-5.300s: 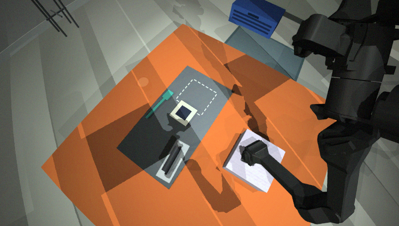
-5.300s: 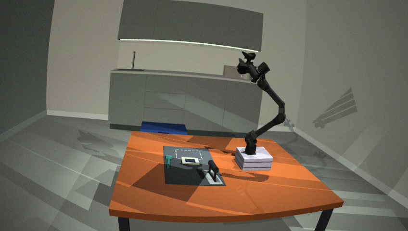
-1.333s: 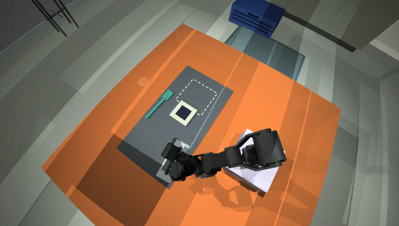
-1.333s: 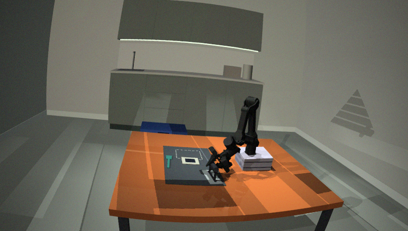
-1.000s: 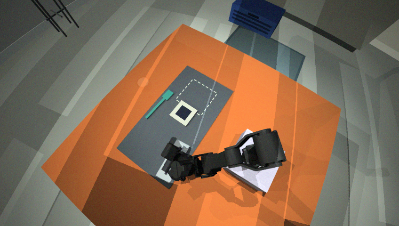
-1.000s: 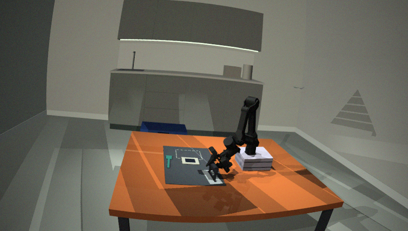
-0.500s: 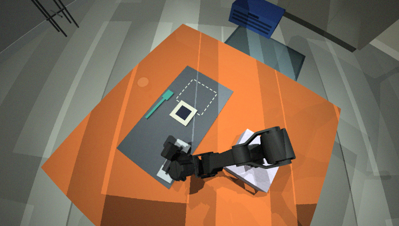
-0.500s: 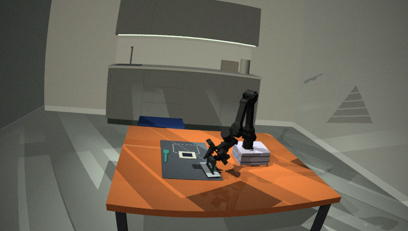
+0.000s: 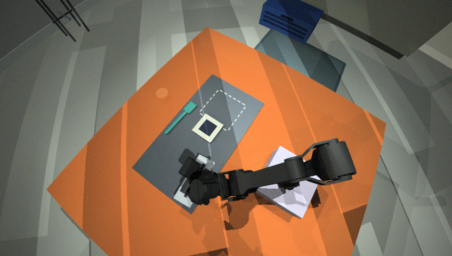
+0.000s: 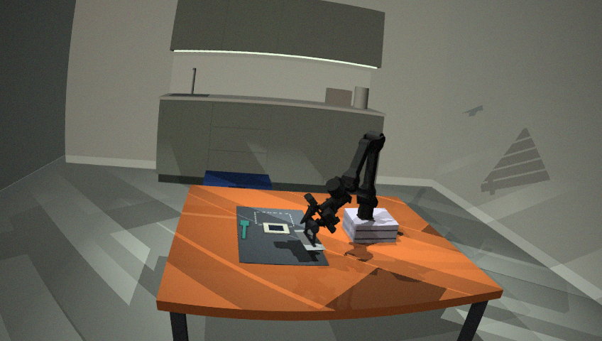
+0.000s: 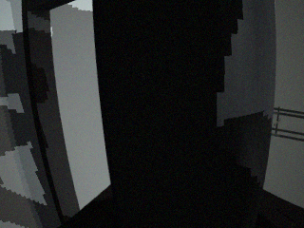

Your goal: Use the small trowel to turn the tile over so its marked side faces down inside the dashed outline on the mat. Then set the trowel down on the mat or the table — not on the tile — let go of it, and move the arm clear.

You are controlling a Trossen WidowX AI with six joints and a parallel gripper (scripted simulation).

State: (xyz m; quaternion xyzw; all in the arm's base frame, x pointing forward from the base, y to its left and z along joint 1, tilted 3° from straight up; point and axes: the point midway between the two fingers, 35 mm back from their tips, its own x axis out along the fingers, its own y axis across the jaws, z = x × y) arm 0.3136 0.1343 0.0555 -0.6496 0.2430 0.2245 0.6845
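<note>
My gripper tip is now 60 mm short of the grey mat, 190 mm to the left of it and 120 mm above it. Also, from my gripper tip: tile (50 mm ahead, 220 mm to the right, 100 mm below); then teal spatula-like tool (190 mm ahead, 230 mm to the right, 100 mm below); then trowel (30 mm behind, 10 mm below).
</note>
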